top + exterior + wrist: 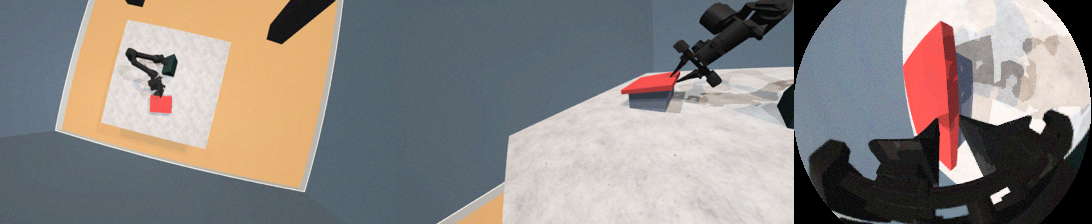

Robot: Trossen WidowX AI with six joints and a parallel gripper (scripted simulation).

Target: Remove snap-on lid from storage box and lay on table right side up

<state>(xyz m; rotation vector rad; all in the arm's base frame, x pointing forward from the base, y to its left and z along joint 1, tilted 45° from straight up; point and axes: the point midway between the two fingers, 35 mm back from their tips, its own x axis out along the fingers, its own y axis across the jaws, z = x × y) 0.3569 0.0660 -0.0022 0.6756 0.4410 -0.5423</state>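
My gripper tip is 80 mm short of the red lid and 20 mm to the right of it. Also, from my gripper tip: storage box 70 mm ahead, 20 mm to the left, 50 mm below.
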